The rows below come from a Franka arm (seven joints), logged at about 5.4 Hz.
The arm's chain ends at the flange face. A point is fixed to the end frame.
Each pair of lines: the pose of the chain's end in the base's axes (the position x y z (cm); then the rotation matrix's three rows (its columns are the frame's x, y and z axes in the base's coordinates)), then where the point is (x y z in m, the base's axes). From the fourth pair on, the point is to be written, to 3 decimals.
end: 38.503 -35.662 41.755; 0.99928 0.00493 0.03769; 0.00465 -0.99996 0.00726; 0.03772 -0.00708 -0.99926
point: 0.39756 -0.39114 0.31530
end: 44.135 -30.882 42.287; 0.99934 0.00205 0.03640; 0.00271 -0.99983 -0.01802; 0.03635 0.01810 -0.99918
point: 0.45364 -0.34594 0.32150
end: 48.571 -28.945 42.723; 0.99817 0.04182 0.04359; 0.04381 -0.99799 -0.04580; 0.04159 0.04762 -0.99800
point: 0.50013 -0.32900 0.32707
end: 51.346 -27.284 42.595; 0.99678 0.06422 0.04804; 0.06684 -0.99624 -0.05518; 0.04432 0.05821 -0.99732
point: 0.529 -0.313 0.326
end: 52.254 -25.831 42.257; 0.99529 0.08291 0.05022; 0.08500 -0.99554 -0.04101; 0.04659 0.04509 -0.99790
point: 0.539 -0.297 0.322
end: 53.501 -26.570 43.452; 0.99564 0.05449 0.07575; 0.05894 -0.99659 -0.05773; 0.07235 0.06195 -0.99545
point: 0.553 -0.306 0.335
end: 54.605 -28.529 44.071; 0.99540 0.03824 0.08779; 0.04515 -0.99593 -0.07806; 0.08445 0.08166 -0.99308
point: 0.565 -0.328 0.343
